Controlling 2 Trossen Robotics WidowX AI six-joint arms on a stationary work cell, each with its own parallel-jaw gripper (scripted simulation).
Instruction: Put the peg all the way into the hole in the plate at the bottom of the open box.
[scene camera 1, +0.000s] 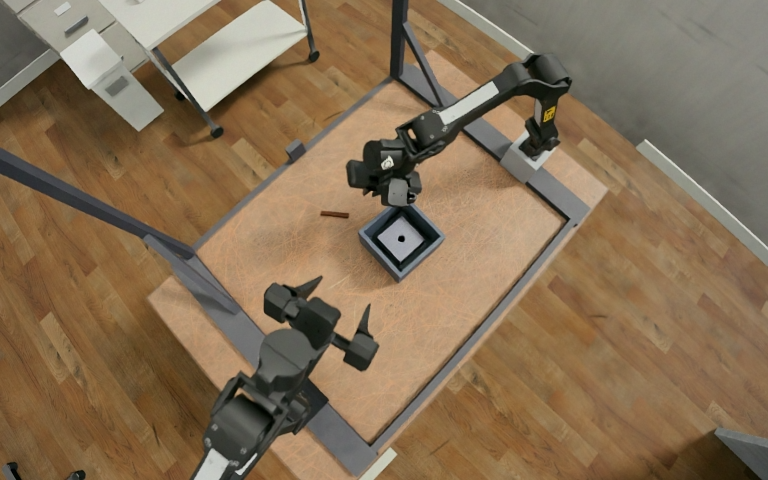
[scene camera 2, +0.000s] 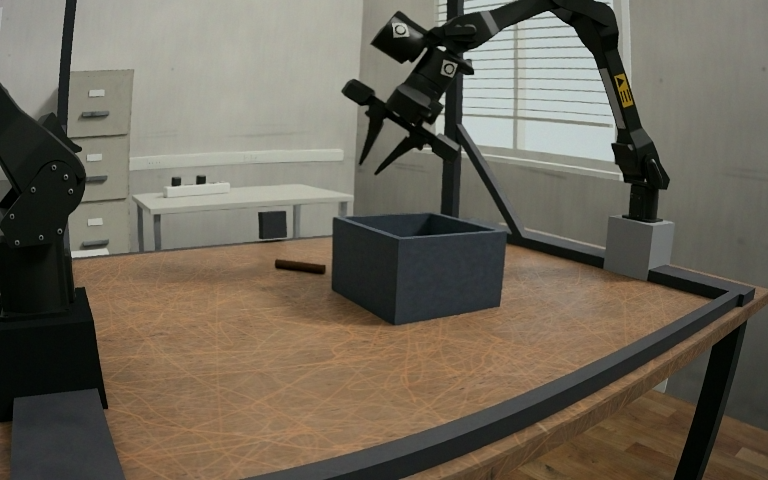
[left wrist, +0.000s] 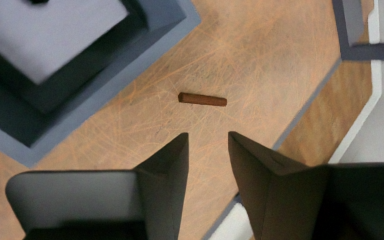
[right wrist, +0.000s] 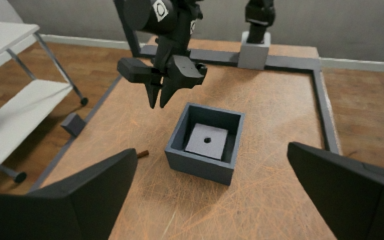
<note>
In view: the left gripper (scene camera 2: 367, 170), the right gripper (scene camera 1: 345, 289), a dark box (scene camera 2: 386, 264), a pale plate (scene camera 1: 401, 230) and a grey arm base block (scene camera 2: 643, 245).
The dark box shows as well in scene camera 1 (scene camera 1: 417, 219), in the left wrist view (left wrist: 46, 111) and in the right wrist view (right wrist: 222, 172). The pale plate also shows in the right wrist view (right wrist: 207, 141). The left gripper shows as well in scene camera 1 (scene camera 1: 367, 194), in the left wrist view (left wrist: 208, 139) and in the right wrist view (right wrist: 156, 107). Scene camera 2 misses the pale plate, which is hidden by the dark box.
</note>
